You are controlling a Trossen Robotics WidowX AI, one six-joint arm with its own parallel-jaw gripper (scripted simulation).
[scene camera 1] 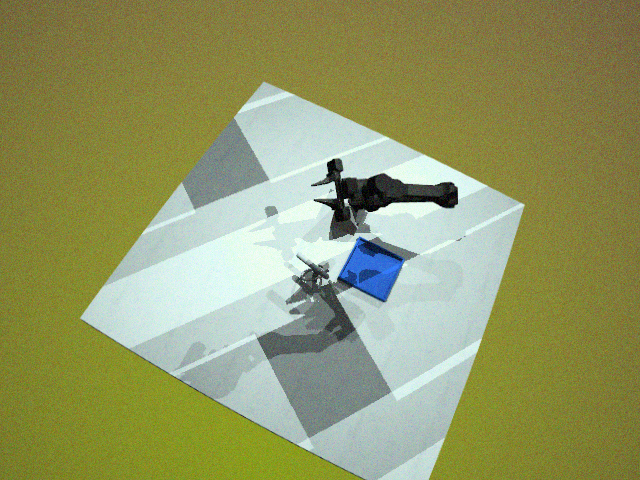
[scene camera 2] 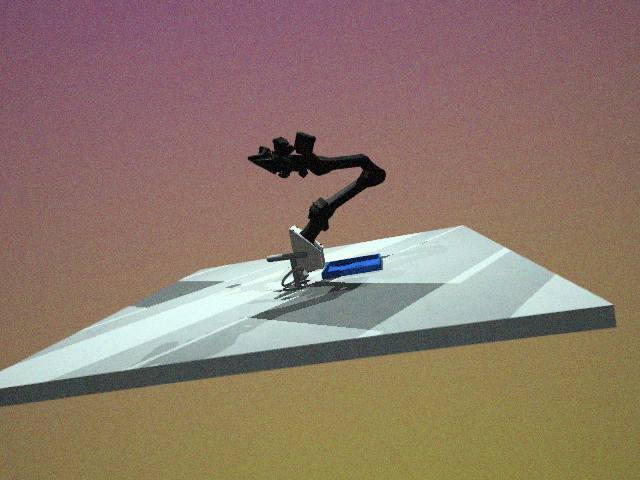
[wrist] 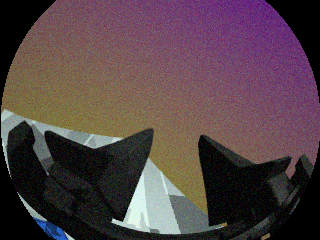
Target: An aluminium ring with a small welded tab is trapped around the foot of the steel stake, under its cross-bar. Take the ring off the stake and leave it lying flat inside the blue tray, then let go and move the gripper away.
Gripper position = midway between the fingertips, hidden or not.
Note:
In view: my gripper [scene camera 1: 312, 192] and a blue tray [scene camera 1: 371, 269].
My gripper is seen too in scene camera 2 [scene camera 2: 250, 160] and in the wrist view [wrist: 176, 136]. The blue tray is seen too in scene camera 2 [scene camera 2: 368, 263].

